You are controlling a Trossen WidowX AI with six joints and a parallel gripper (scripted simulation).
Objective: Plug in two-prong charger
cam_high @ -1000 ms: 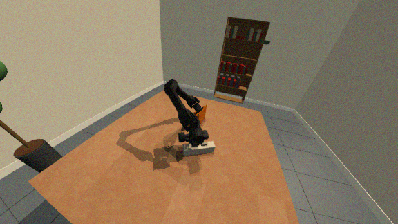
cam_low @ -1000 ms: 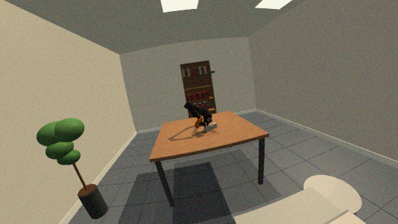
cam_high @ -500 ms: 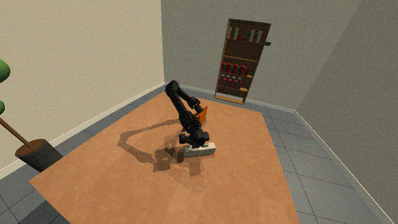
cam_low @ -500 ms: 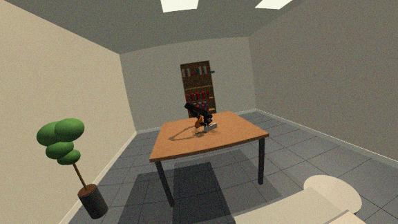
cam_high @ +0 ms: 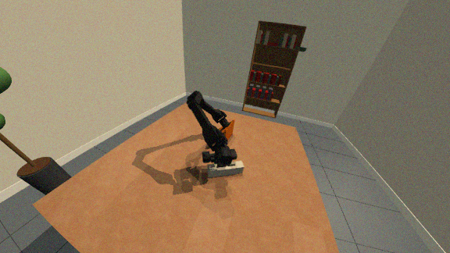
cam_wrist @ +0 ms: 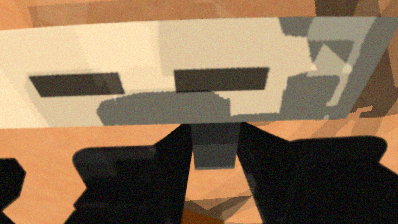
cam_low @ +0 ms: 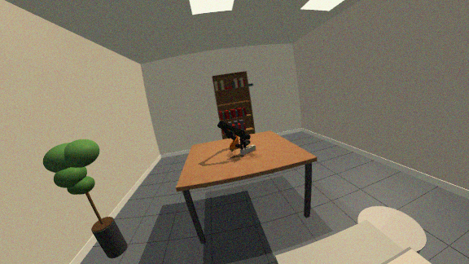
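My gripper tip is 10 mm short of the black two-prong charger, 10 mm to the right of it and 10 mm below it.
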